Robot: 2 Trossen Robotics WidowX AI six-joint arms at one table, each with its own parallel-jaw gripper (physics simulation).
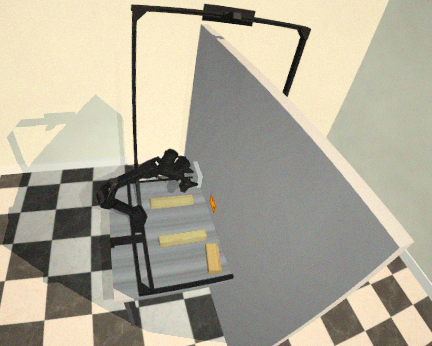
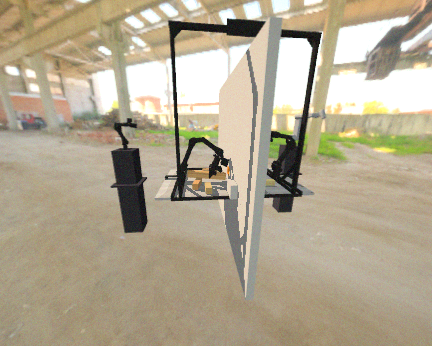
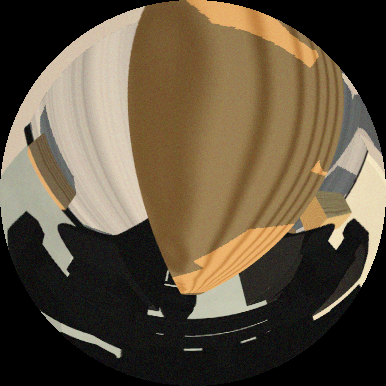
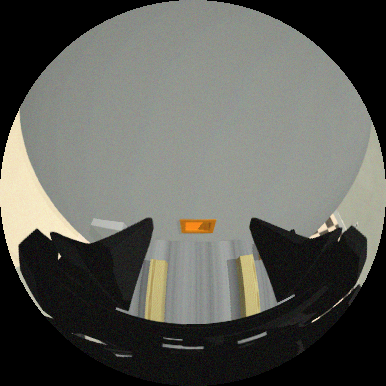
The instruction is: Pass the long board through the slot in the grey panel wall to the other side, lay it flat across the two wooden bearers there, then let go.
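Frame: origin at the left arm's base, x right, y ahead, z up, level; metres.
Where they show: left gripper, between the fingertips: (image 2: 209,177); right gripper, between the fingertips: (image 1: 195,178) (image 4: 202,223); right arm's base, origin of its link: (image 1: 137,227) (image 2: 276,176).
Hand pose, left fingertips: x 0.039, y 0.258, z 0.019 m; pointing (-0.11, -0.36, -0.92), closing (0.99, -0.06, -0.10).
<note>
Each offset is from my left fingertips to the top centre of the thing. "pt": to the spot under its first point.
The long board {dx +0.001, dy -0.022, dz +0.070 m} (image 2: 198,174) (image 3: 205,150) is level or nearly so on the near side of the grey panel wall (image 1: 280,175) (image 2: 239,125) (image 4: 195,100). My left gripper (image 2: 214,173) (image 3: 200,207) is shut on it. One board end is close to the orange-rimmed slot {pt dx +0.016, dy +0.214, dz +0.041 m} (image 1: 213,204) (image 2: 228,170) (image 4: 197,226); whether it is inside is hidden. No board shows on the far side. Two wooden bearers {dx +0.118, dy +0.437, dz +0.006 m} (image 1: 171,202) {dx -0.145, dy +0.427, dz +0.006 m} (image 1: 182,238) (image 4: 156,290) (image 4: 249,285) lie there, parallel and apart. My right gripper (image 1: 192,185) (image 4: 202,223) is open and empty, above the table near the panel.
Beyond the panel, a light wooden block {dx -0.292, dy +0.298, dz +0.000 m} (image 1: 213,258) lies beside one bearer, close to the panel. On the left arm's side, two blocks {dx +0.109, dy -0.108, dz +0.012 m} (image 2: 197,184) {dx +0.219, dy -0.023, dz +0.012 m} (image 2: 208,188) rest below the board. A white block (image 2: 233,190) (image 1: 199,175) stands at the panel's edge. A black frame (image 1: 134,90) (image 2: 174,110) surrounds the table.
</note>
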